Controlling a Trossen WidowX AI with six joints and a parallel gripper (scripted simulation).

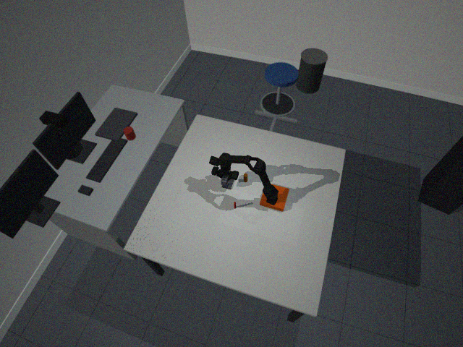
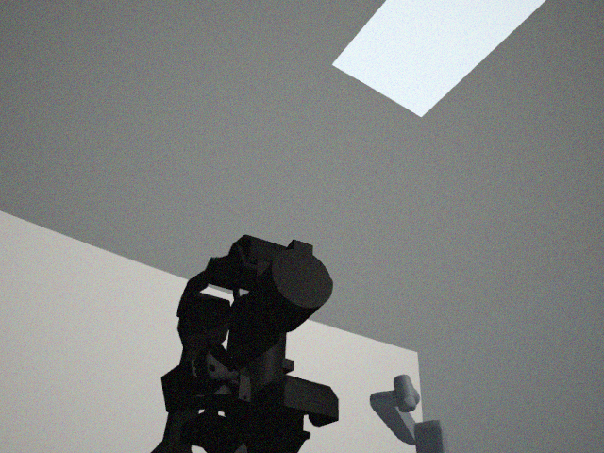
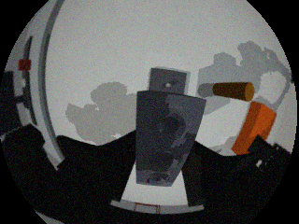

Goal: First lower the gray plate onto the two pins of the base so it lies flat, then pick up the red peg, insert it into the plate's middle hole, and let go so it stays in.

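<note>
The base lies 7 cm below my gripper tip and 3 cm to the right of it. The rest, counted from my gripper tip: gray plate: 3 cm above; then red peg: 15 cm behind, 13 cm to the left, 4 cm below.
</note>
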